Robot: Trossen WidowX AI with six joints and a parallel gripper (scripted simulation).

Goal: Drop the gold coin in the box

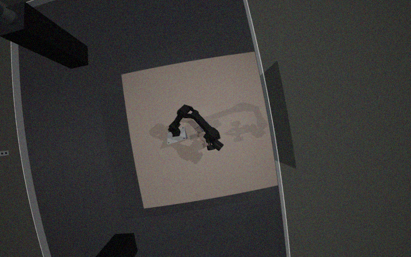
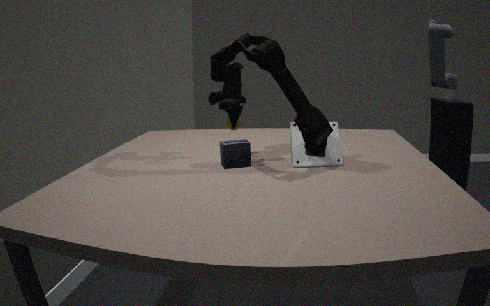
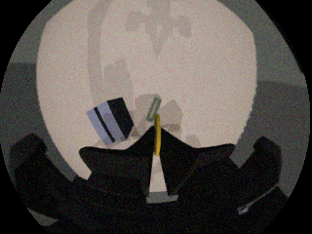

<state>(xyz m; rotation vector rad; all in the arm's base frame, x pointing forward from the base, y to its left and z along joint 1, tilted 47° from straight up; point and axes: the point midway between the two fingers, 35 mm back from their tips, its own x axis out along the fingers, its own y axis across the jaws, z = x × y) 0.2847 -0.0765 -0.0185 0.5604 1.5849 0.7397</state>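
Now: gripper tip 1 cm below the coin.
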